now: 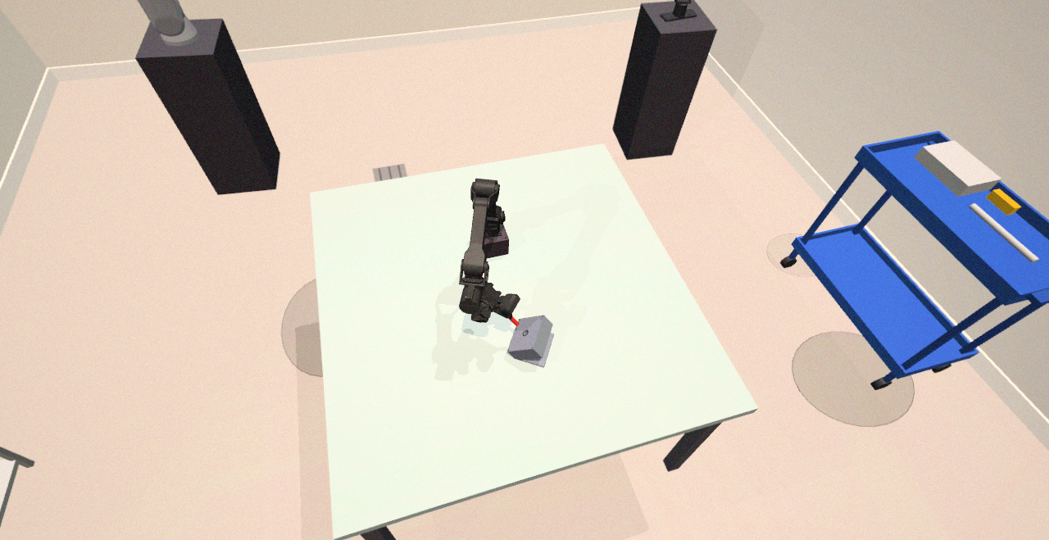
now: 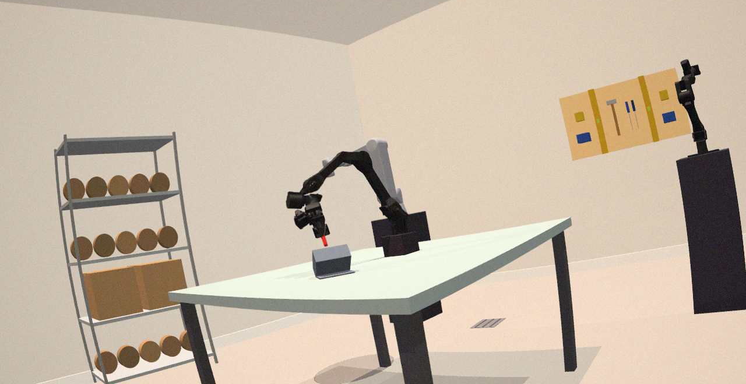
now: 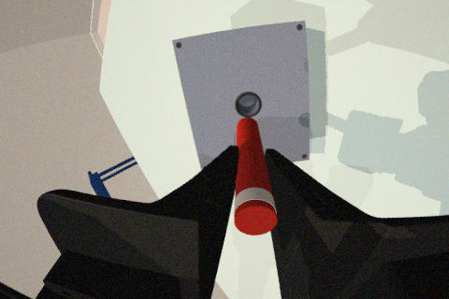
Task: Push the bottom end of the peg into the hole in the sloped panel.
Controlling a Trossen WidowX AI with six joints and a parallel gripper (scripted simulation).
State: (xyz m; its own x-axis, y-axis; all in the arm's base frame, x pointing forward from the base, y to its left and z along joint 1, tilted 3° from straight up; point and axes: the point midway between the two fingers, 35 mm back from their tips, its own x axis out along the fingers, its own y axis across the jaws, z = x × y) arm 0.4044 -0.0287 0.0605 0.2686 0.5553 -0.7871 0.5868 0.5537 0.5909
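Now: the grey sloped panel 90 mm below my gripper tip, 60 mm to the left of it and 30 mm ahead of it. From my gripper tip the other things lie so: red round peg 10 mm to the right, 10 mm behind, 10 mm above.
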